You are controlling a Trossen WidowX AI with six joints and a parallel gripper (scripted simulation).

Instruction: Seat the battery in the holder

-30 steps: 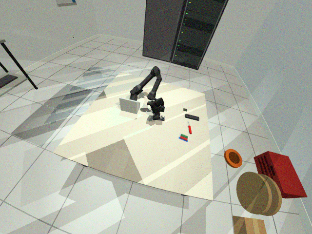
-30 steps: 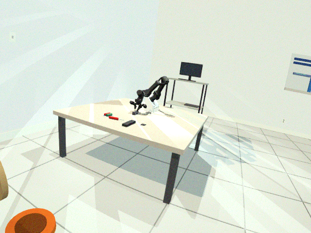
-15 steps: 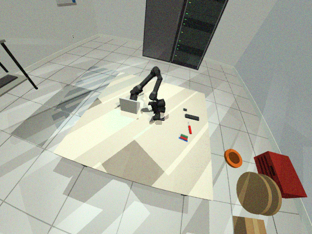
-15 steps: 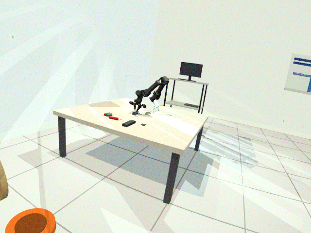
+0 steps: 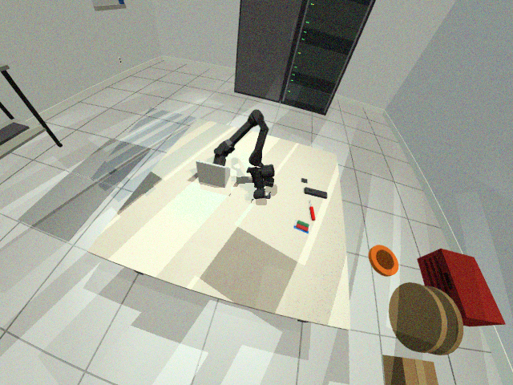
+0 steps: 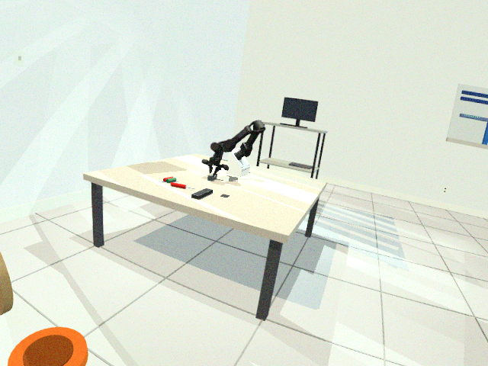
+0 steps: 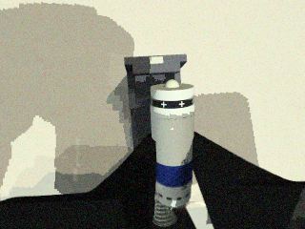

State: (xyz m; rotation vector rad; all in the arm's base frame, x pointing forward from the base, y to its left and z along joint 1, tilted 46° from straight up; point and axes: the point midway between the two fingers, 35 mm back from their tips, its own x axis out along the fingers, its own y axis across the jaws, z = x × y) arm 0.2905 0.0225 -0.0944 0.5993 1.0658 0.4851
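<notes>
Now: the grey battery 1 cm above my gripper tip. Also, from my gripper tip: small black piece: 27 cm ahead, 23 cm to the left, 2 cm below; red screwdriver: 32 cm ahead, 1 cm to the right, 1 cm below; black remote: 35 cm ahead, 13 cm to the left.
</notes>
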